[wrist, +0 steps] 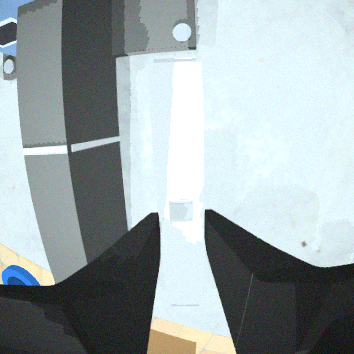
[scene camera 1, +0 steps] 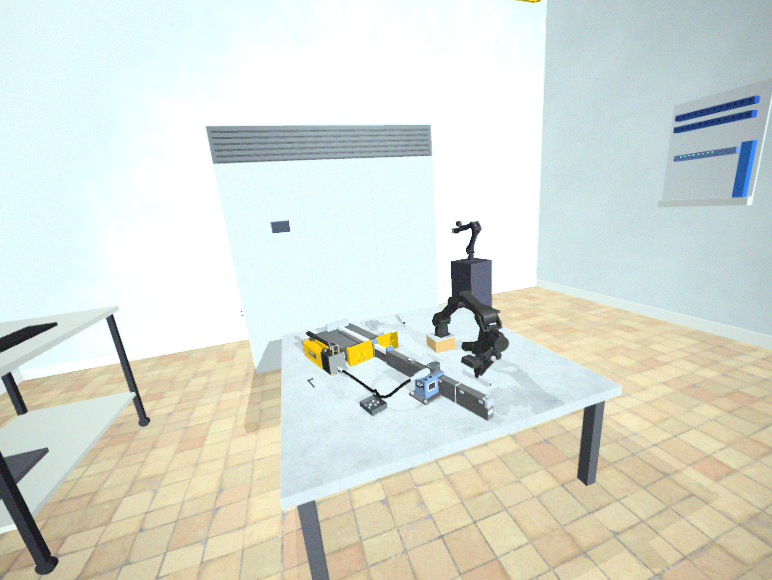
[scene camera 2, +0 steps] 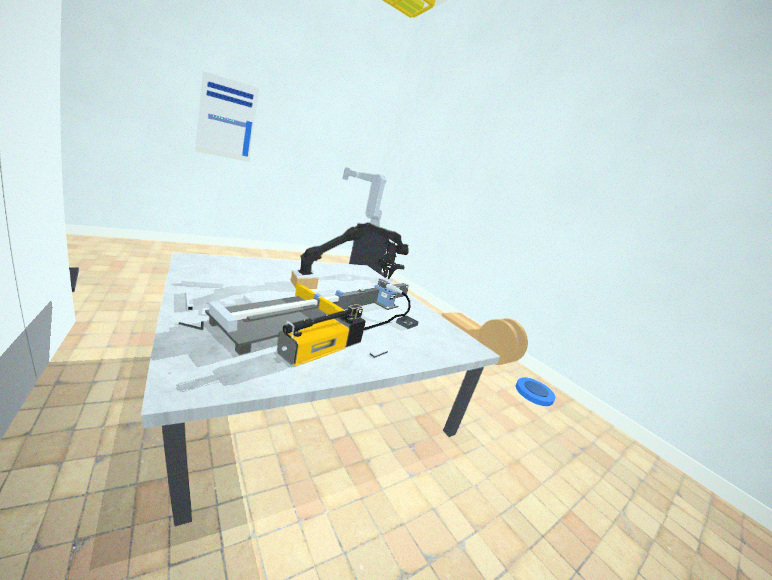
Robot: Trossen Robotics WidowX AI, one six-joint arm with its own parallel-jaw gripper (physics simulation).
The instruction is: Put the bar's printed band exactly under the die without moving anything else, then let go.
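Frame: origin at the arm's base, x ahead, y up, z right, level; metres.
Where they show: gripper, fingertip midpoint: (wrist: pixel 180 219) (scene camera 1: pixel 478 377) (scene camera 2: pixel 386 278); arm's base at its link origin: (scene camera 1: pixel 442 334) (scene camera 2: pixel 305 272).
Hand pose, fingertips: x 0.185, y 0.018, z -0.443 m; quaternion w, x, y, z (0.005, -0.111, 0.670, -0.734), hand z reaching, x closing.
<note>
Things, the pixels of their top centre, and the offset from my fingertips. "*": a spot on its surface instead. Level surfaces: height alone.
- grey block at a spot on its surface: (wrist: pixel 155 25) * dx +0.042, dy -0.078, dz +0.118 m
- blue machine at a spot on its surface: (scene camera 1: pixel 428 386) * dx +0.167, dy -0.028, dz +0.101 m
- long dark rail at a spot on its surface: (wrist: pixel 95 190) * dx +0.063, dy -0.037, dz -0.008 m
- table at its surface level: dy -0.086 m
- small black box at a spot on its surface: (scene camera 1: pixel 373 405) (scene camera 2: pixel 406 323) * dx +0.371, dy -0.084, dz +0.195 m
A pale, nearly white bar (wrist: pixel 187 130) runs lengthwise between the fingers in the wrist view. A small grey square on it lies between the fingertips. My gripper (wrist: pixel 180 219) (scene camera 1: pixel 479 372) (scene camera 2: pixel 388 275) is shut on this bar, beside the dark rail. The bar's far end appears just short of a grey block (wrist: pixel 155 25) with a round white screw; I cannot tell their height difference. A faint line crosses that end, but I cannot make out the printed band surely. The blue machine (scene camera 1: pixel 428 386) (scene camera 2: pixel 386 295) stands at the rail. The die cannot be made out.
The long dark rail (scene camera 1: pixel 468 399) (wrist: pixel 95 190) runs close beside the bar. A yellow-and-grey unit (scene camera 1: pixel 360 352) (scene camera 2: pixel 321 343) stands on the table (scene camera 1: pixel 337 461) (scene camera 2: pixel 430 367). A black cable reaches from it towards the blue machine, near a small black box (scene camera 1: pixel 373 405) (scene camera 2: pixel 407 322).
</note>
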